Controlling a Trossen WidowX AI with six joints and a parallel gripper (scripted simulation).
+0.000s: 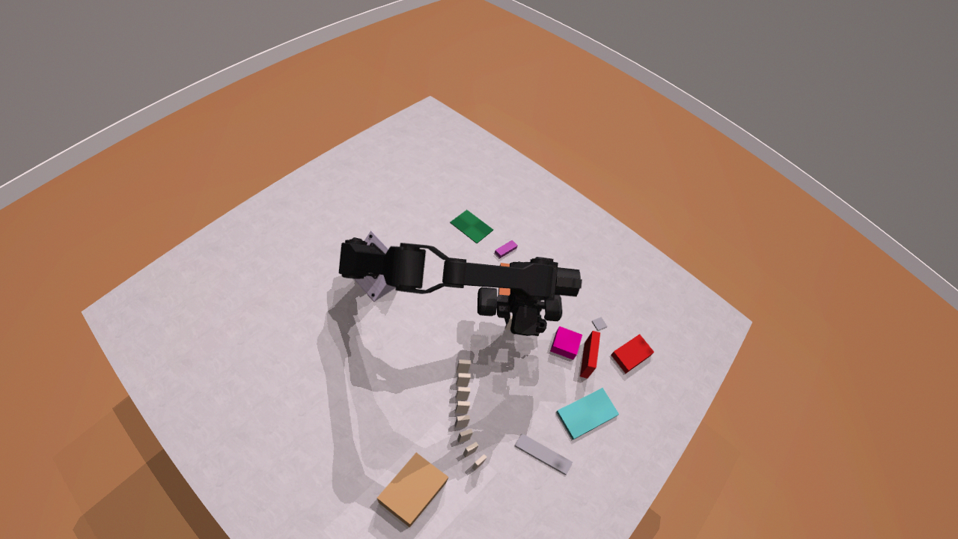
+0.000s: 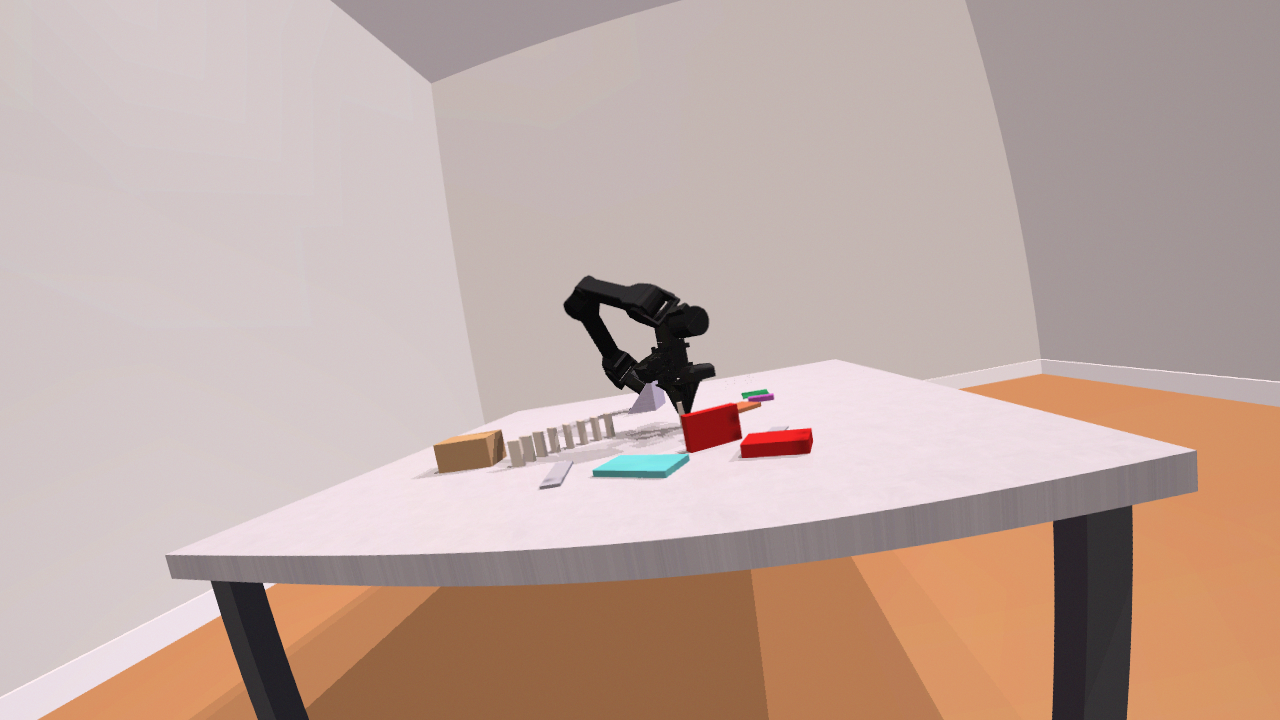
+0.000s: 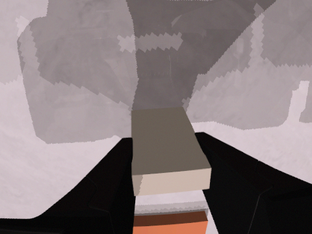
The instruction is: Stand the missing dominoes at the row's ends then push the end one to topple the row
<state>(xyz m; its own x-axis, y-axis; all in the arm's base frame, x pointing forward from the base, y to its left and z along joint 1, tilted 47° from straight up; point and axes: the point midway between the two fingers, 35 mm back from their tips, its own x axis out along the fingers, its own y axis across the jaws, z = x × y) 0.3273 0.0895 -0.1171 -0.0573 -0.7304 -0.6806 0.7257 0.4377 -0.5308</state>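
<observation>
My gripper tip is 100 mm to the right of the orange slab, 80 mm past it and 20 mm above it. Round my gripper tip: cyan slab 270 mm ahead, 30 mm to the right, 20 mm below; magenta cube 120 mm ahead, 60 mm to the left, 10 mm below; small grey cube 180 mm to the left, 150 mm ahead, 20 mm below.
</observation>
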